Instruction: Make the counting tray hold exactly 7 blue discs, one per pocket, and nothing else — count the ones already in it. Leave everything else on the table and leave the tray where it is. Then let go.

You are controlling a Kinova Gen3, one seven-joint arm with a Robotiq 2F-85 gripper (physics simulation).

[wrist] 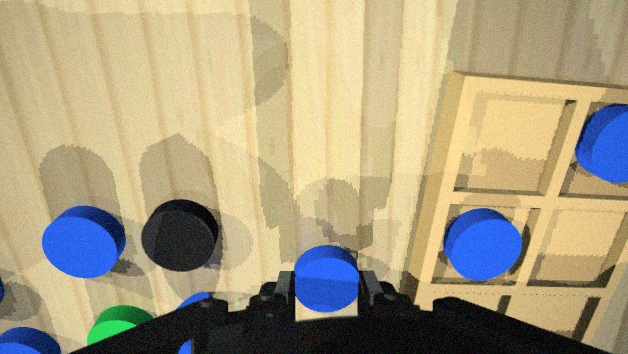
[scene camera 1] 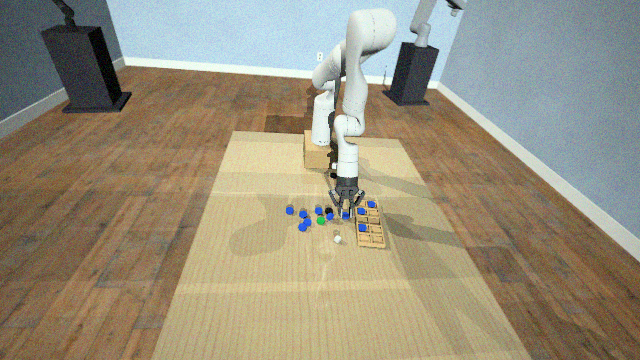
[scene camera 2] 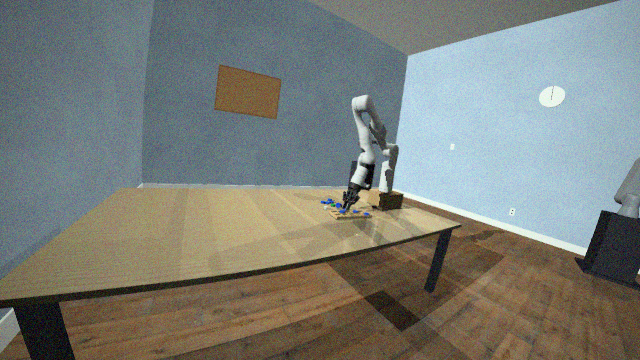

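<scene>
My gripper (scene camera 1: 346, 213) (wrist: 326, 292) is shut on a blue disc (scene camera 1: 345, 216) (wrist: 326, 272) at table level, left of the counting tray (scene camera 1: 372, 246) (wrist: 550, 202). The tray has two columns of pockets. It holds three blue discs: one (scene camera 1: 371, 204) (wrist: 607, 145) in the far right pocket, one (scene camera 1: 361, 211) (wrist: 482, 245) in the left column's second pocket, and one (scene camera 1: 362, 228) nearer the front in the left column. Several loose blue discs lie left of the gripper, including one (scene camera 1: 318, 211) (wrist: 82, 242) beside the black disc. Another (scene camera 1: 330, 216) is partly hidden in the wrist view.
A black disc (scene camera 1: 328, 210) (wrist: 179, 237) and a green disc (scene camera 1: 320, 220) (wrist: 117, 334) lie left of the gripper among the loose blue discs. A small white piece (scene camera 1: 337, 239) lies left of the tray's front part. A small dark object (scene camera 1: 333, 175) is near the wooden base block (scene camera 1: 316, 159).
</scene>
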